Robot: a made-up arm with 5 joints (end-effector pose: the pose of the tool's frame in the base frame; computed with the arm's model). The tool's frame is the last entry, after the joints. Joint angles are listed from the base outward.
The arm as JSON. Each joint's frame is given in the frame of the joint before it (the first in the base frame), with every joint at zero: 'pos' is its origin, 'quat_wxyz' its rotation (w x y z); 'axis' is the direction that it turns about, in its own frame. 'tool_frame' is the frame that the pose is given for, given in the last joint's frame.
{
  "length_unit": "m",
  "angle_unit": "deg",
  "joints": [
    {
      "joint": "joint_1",
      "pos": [
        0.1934,
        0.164,
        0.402
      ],
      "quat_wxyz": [
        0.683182,
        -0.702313,
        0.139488,
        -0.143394
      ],
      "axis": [
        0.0,
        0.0,
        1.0
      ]
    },
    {
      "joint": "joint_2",
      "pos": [
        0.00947,
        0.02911,
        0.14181
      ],
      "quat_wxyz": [
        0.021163,
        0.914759,
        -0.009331,
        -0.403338
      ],
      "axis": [
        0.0,
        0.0,
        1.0
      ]
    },
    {
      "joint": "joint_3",
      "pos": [
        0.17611,
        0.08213,
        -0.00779
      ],
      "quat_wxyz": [
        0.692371,
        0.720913,
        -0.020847,
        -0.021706
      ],
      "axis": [
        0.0,
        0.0,
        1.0
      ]
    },
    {
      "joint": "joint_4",
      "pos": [
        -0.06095,
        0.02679,
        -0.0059
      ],
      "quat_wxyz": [
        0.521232,
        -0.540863,
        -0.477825,
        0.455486
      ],
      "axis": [
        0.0,
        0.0,
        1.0
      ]
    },
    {
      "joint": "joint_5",
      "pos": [
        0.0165,
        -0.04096,
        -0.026
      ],
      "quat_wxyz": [
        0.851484,
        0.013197,
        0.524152,
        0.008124
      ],
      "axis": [
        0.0,
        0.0,
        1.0
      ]
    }
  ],
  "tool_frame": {
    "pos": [
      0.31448,
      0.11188,
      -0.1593
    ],
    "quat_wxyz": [
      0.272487,
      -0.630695,
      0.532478,
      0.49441
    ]
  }
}
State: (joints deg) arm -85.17 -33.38 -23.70 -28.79 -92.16
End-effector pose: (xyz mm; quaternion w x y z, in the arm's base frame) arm 572.1 330.5 602.4 0.5013 0.2529 -0.2004 0.8028
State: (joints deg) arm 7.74 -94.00 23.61 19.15 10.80
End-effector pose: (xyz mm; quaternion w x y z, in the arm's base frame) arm 183.4 120.9 -103.7 0.6129 0.4672 0.6001 0.2142
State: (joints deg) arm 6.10 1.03 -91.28 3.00 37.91
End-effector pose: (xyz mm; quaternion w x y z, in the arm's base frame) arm 506.0 250.5 678.6 0.6070 -0.4550 -0.1571 0.6323
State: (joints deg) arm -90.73 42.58 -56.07 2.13 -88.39
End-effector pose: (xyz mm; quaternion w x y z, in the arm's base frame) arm 286.2 154.7 742.3 0.8641 -0.4169 -0.0648 0.2745
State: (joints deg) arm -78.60 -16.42 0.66 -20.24 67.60
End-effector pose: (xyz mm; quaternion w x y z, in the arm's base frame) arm -70.8 166.6 693.1 0.6346 -0.5192 -0.4127 -0.3968
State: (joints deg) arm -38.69 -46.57 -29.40 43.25 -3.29
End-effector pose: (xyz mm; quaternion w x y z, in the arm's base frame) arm 632.5 -35.3 477.7 0.8622 -0.2655 0.1863 0.3891
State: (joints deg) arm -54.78 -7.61 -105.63 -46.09 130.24
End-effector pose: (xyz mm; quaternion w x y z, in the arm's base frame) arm -104.8 90.3 592.2 0.2815 -0.5730 -0.7688 -0.0369
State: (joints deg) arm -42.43 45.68 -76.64 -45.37 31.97
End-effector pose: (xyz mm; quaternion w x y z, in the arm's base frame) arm 176.6 447.8 836.2 0.5224 -0.7122 -0.2751 0.3797
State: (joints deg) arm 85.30 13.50 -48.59 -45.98 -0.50
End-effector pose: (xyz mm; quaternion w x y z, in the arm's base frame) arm 397.6 78.4 -11.5 0.7476 0.4858 0.3364 0.3032
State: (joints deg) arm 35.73 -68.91 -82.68 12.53 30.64
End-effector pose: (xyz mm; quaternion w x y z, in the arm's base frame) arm 487.9 86.4 141.3 0.8459 0.2429 -0.0750 0.4689
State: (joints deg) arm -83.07 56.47 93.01 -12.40 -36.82
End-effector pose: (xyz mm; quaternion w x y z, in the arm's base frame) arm 22.1 44.7 313.2 0.2640 0.0204 -0.9303 -0.2538
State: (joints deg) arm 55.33 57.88 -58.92 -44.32 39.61
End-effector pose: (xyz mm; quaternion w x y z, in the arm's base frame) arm 681.7 234.3 603.8 0.7697 -0.2872 0.0532 0.5676
